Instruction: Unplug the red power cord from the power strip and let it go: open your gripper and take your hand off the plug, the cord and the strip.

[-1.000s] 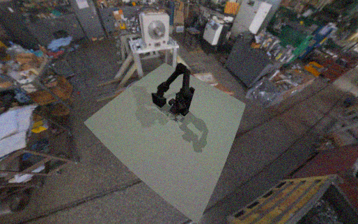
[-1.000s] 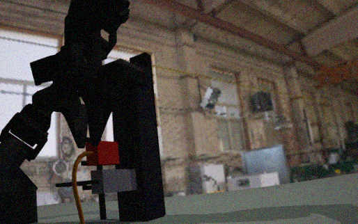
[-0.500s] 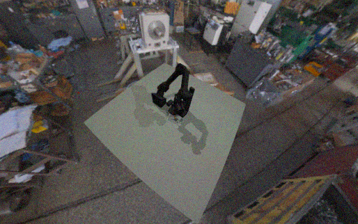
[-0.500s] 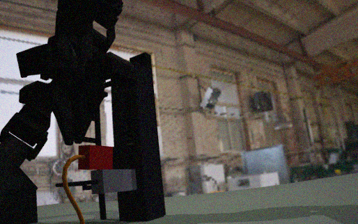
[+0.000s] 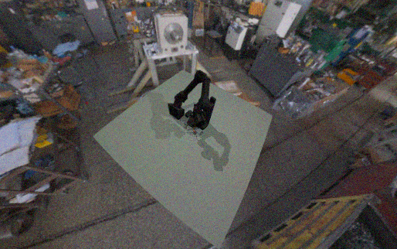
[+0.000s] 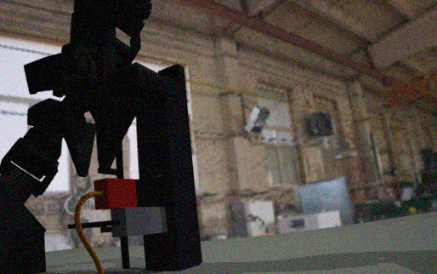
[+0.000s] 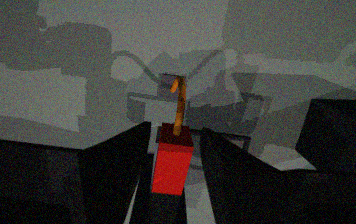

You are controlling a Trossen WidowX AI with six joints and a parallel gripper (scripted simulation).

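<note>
My gripper tip is 5 cm to the right of the red plug, 1 cm short of it and 1 cm above it.
</note>
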